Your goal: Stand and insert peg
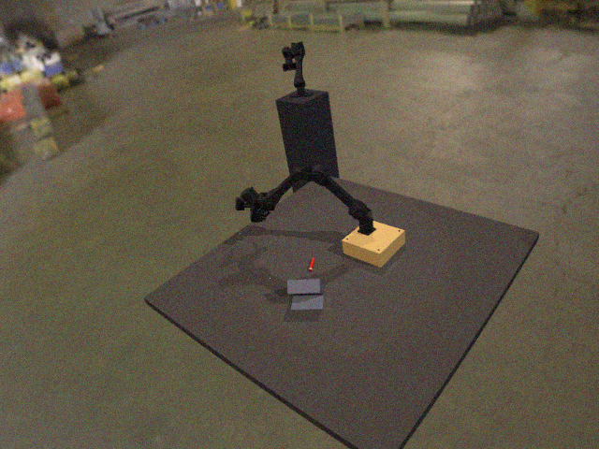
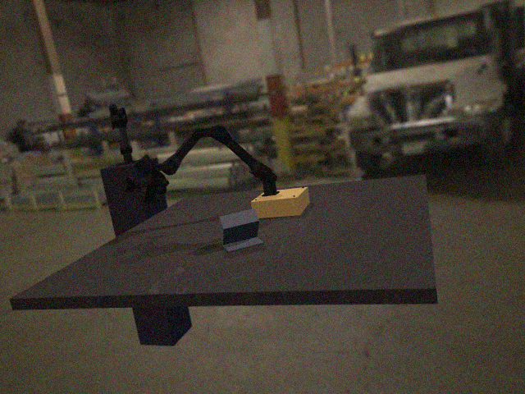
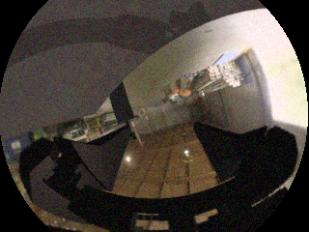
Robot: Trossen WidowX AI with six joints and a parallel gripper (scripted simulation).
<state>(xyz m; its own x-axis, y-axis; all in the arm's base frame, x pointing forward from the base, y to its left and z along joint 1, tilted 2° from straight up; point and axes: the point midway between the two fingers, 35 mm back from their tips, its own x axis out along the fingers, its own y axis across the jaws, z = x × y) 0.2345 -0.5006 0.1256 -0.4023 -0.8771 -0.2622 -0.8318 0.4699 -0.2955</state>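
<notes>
My gripper tip is now 430 mm to the right of the red peg, 180 mm above it and 70 mm short of it. Round my gripper tip: grey sloped panel 550 mm to the left, 220 mm ahead, 130 mm below; low grey foot 570 mm to the left, 230 mm ahead, 180 mm below.
</notes>
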